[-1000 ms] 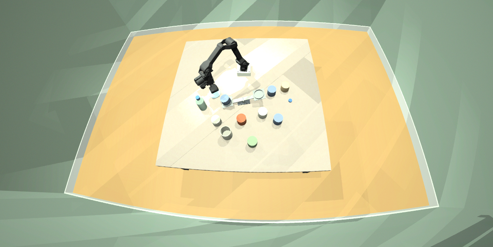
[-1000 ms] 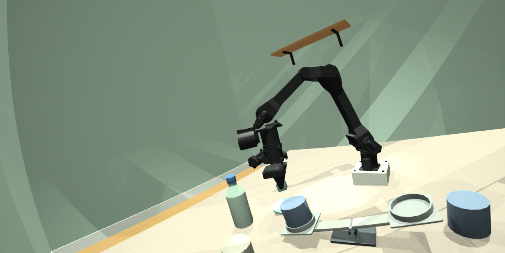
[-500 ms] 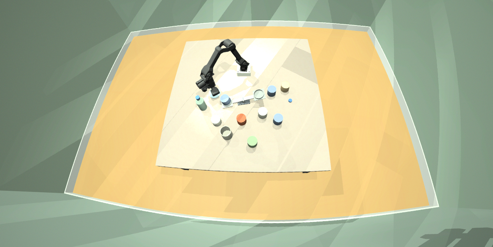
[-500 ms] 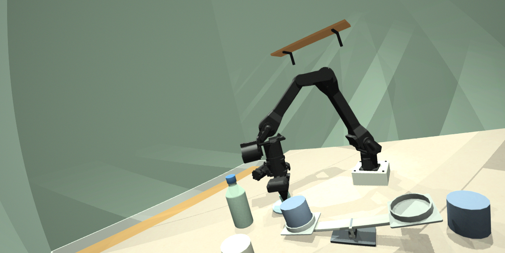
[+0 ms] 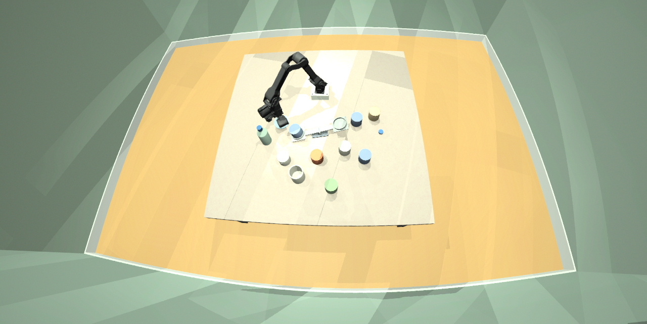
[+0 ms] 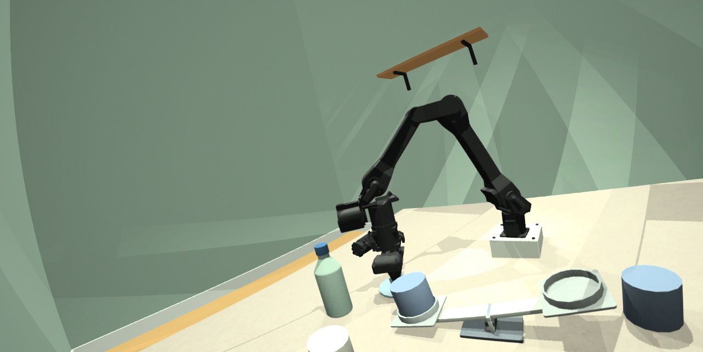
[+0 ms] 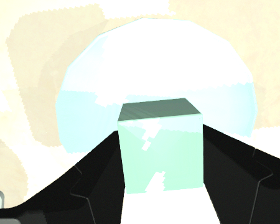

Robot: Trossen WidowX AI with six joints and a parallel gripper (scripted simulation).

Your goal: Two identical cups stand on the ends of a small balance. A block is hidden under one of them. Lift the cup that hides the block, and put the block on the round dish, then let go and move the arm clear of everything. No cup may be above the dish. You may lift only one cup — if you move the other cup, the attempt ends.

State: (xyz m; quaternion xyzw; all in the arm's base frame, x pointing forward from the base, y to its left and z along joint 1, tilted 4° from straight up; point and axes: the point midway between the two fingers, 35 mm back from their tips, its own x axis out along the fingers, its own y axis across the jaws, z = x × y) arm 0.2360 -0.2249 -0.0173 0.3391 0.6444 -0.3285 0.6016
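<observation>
Right now my gripper tip is 1 cm above the white round dish. From my gripper tip the other things lie so: tan cylinder (10 cm behind, 58 cm to the left, 2 cm above); bottle (14 cm ahead, 7 cm to the right, 10 cm above); balance beam (6 cm ahead, 25 cm to the left, 2 cm above).
</observation>
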